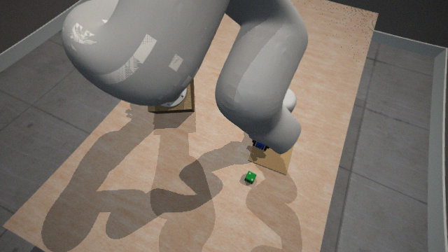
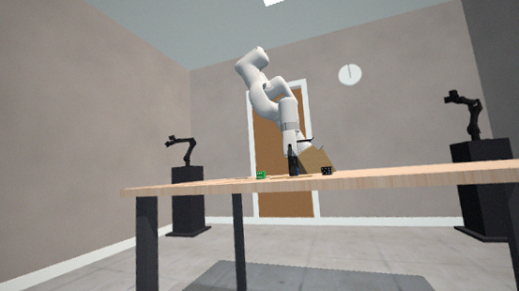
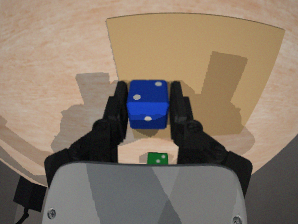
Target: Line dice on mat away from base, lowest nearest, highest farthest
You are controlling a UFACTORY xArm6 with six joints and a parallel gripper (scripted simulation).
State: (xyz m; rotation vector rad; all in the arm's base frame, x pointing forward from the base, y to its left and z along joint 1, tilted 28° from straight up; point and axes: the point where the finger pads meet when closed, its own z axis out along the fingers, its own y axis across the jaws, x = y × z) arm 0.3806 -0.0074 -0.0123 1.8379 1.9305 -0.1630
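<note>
Now: hand 10 mm above the blue die. Round my hand: tan mat (50 mm ahead, 20 mm below); green die (130 mm to the right, 10 mm below, 10 mm ahead); black die (120 mm to the left, 10 mm below).
</note>
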